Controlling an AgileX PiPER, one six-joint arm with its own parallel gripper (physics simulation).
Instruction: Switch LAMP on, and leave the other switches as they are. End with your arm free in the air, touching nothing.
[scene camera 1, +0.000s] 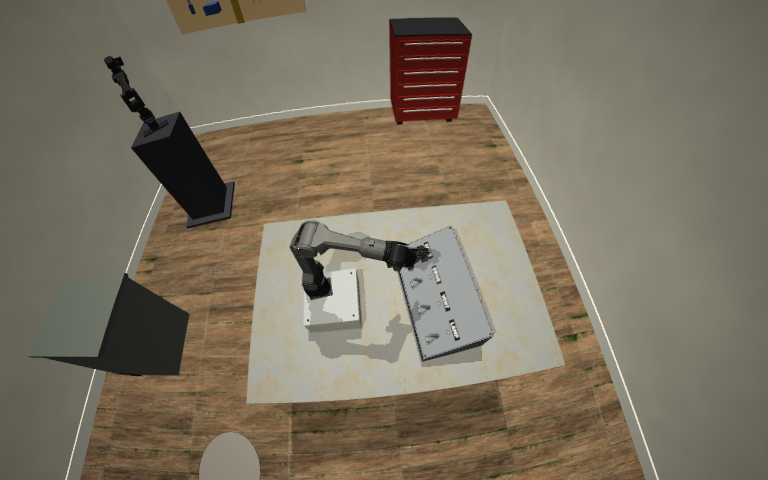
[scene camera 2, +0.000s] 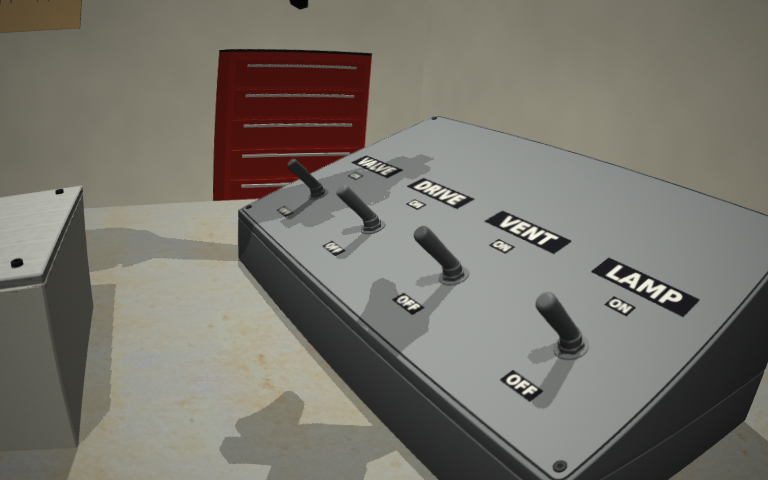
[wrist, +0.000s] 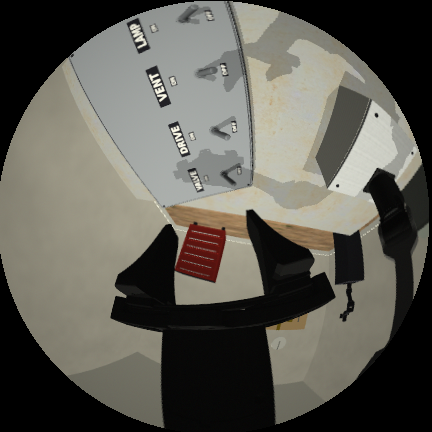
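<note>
The LAMP switch stands at the near end of the grey sloped panel. Its lever leans to the OFF side. The VENT switch, DRIVE switch and VALVE switch also lean to OFF. In scene camera 1 the arm hides the VALVE lever. My gripper is open and empty, in the air above the panel's VALVE end, away from the LAMP switch.
The arm's white base box stands beside the panel's OFF side on a pale mat. A red drawer cabinet and a black pedestal stand farther off.
</note>
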